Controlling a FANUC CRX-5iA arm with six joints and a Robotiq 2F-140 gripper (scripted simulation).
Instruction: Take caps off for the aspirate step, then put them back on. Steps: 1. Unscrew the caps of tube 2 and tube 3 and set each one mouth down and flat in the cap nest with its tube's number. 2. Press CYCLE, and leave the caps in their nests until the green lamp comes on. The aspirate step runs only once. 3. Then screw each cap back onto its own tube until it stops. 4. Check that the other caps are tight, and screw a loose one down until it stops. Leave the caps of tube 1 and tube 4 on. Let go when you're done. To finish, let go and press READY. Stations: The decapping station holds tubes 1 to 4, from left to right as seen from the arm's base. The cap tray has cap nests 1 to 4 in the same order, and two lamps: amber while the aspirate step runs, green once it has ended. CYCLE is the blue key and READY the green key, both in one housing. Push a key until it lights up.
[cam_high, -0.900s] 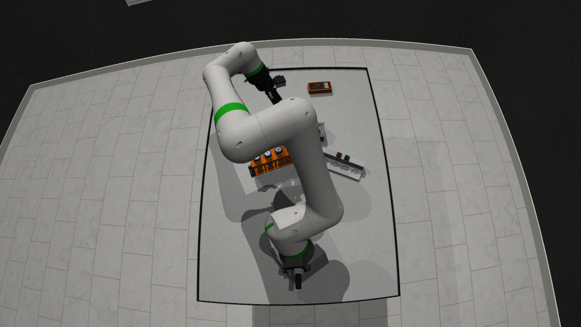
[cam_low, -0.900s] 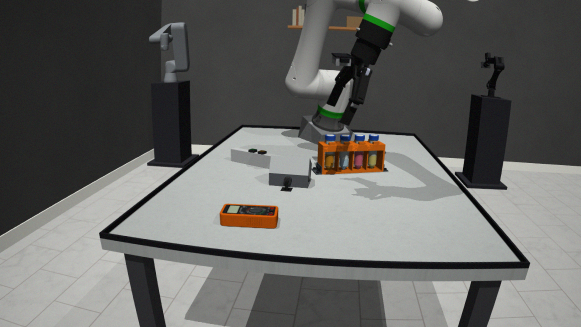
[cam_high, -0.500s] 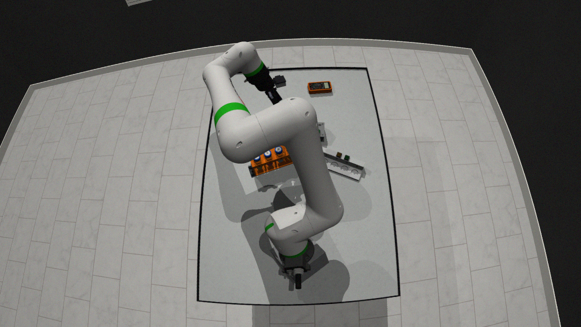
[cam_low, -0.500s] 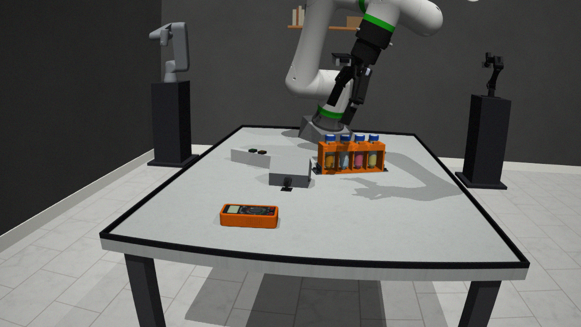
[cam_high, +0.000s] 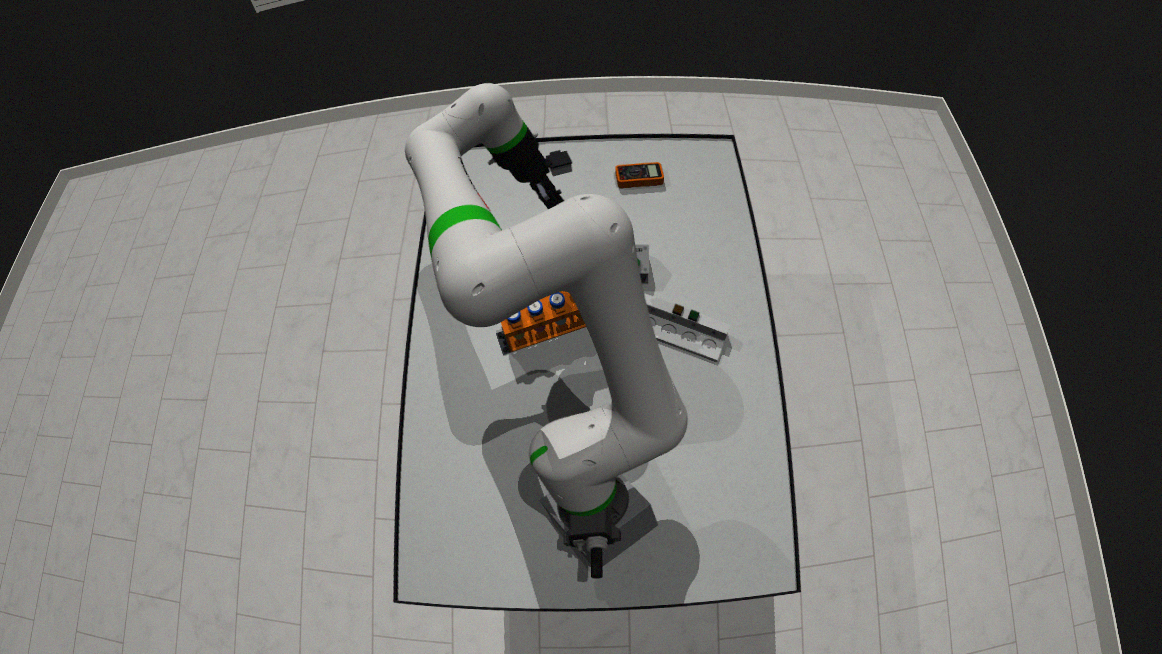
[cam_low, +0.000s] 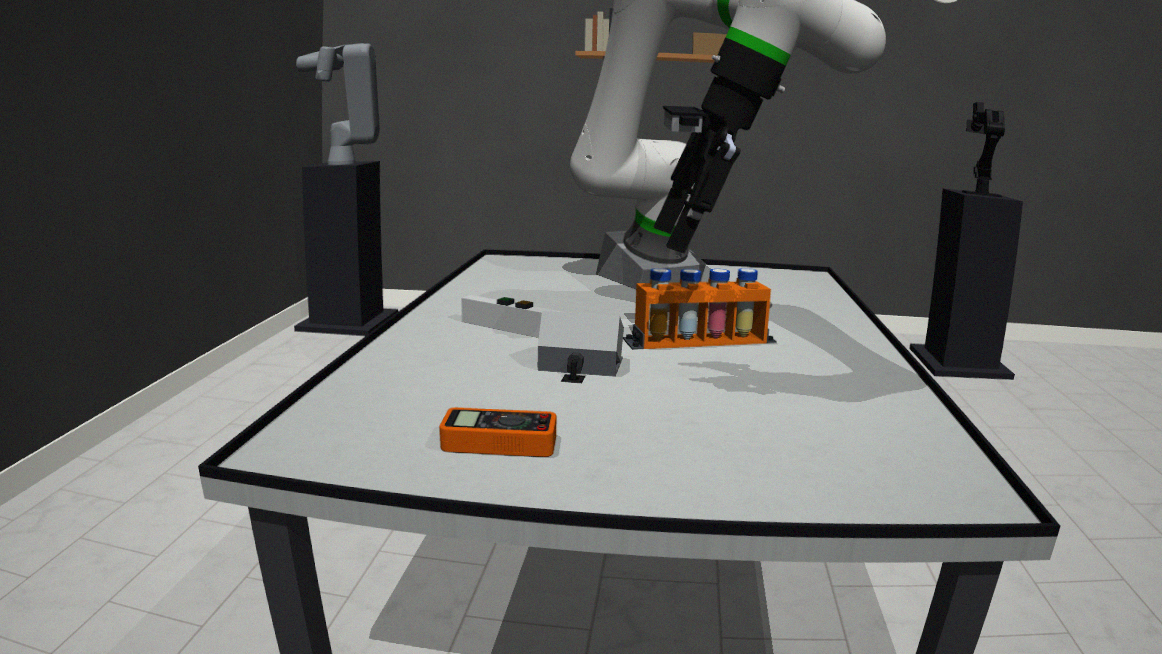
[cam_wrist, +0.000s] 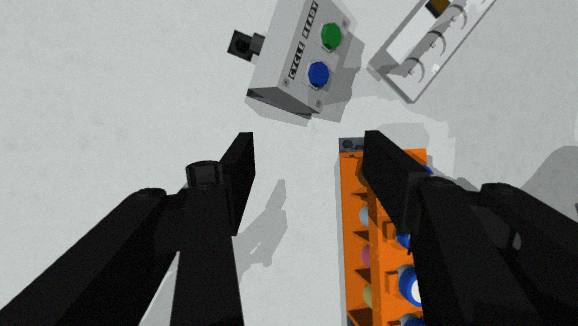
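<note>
Now: hand 170 mm past the cap 2, 110 mm above it and 80 mm to the right of it. The rest, counted from my hand: cap 3: 150 mm behind, 110 mm below, 30 mm to the left; then blue key: 160 mm below, 110 mm to the right, 20 mm behind; then cap 4: 130 mm behind, 110 mm below, 20 mm to the right.
</note>
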